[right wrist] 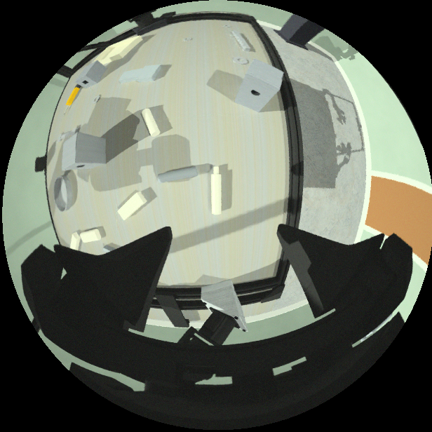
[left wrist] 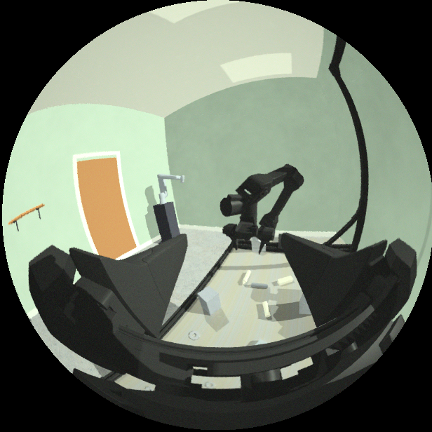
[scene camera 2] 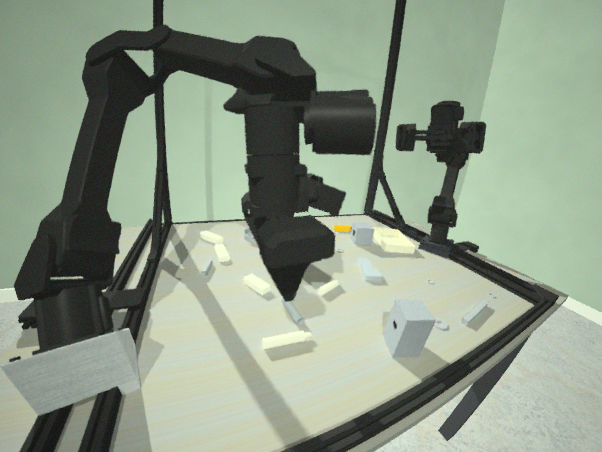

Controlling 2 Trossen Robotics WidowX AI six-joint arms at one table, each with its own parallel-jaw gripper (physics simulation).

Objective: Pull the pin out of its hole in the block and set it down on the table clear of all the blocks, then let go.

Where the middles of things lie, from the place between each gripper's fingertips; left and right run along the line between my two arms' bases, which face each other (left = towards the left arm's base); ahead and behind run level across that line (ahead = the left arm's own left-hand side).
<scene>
My left gripper is now 340 mm above the cream tray (scene camera 2: 391, 240), 240 mm to the right of it and 160 mm past it.
The cream tray lies 560 mm to the left of my right hand, 160 mm behind it and 110 mm below it.
</scene>
